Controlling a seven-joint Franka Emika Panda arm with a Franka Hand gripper.
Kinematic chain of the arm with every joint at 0, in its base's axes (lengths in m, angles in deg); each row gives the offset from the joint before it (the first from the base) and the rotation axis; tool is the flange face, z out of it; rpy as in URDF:
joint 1: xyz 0 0 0.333 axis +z
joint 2: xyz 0 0 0 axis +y
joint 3: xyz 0 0 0.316 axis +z
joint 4: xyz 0.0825 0 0 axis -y
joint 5: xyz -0.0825 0 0.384 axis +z
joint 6: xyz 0 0 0 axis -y
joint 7: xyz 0.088 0 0 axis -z
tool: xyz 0 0 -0.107 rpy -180 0 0
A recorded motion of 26 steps. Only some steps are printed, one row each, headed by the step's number.
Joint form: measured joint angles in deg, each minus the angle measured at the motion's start. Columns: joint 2, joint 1, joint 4, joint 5, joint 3, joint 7, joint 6.
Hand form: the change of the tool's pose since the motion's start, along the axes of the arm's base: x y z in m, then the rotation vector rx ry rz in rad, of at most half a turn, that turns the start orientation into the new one. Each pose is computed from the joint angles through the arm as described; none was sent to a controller.
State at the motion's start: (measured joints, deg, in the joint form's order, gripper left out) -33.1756 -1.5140 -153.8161 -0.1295 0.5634 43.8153 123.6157
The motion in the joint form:
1: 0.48 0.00 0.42 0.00 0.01 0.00 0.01
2: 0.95 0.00 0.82 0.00 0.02 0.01 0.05
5: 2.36 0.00 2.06 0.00 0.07 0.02 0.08
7: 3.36 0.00 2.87 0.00 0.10 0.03 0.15
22: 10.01 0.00 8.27 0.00 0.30 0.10 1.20
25: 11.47 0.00 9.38 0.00 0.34 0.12 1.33
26: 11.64 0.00 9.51 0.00 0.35 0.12 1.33
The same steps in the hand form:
1: 0.0024 0.0000 0.0004 0.0000 0.0009 0.0002
2: 0.0047 0.0001 0.0007 0.0000 0.0014 0.0002
5: 0.0118 0.0003 0.0017 -0.0002 0.0038 0.0009
7: 0.0166 0.0004 0.0018 -0.0002 0.0059 0.0013
22: 0.0505 0.0015 0.0012 -0.0003 0.0094 0.0039
25: 0.0575 0.0017 -0.0003 -0.0001 0.0133 0.0043
26: 0.0583 0.0018 -0.0005 -0.0001 0.0140 0.0045

